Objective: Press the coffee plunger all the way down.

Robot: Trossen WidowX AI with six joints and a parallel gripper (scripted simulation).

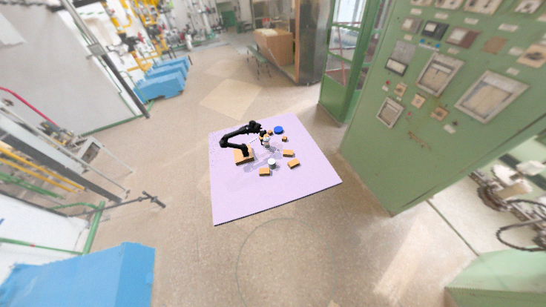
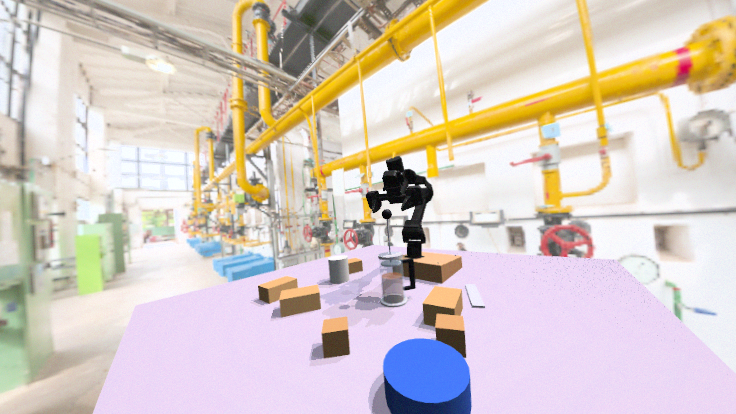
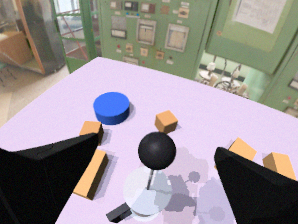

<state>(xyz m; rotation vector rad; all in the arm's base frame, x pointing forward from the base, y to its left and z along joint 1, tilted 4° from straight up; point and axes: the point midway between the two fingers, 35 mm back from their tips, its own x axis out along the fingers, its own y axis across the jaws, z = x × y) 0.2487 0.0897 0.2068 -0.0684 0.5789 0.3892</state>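
My gripper tip is 10 mm past the coffee press, 10 mm to the right of it and 140 mm above it. Also, from my gripper tip: blue disc 200 mm ahead, 240 mm to the left, 250 mm below.
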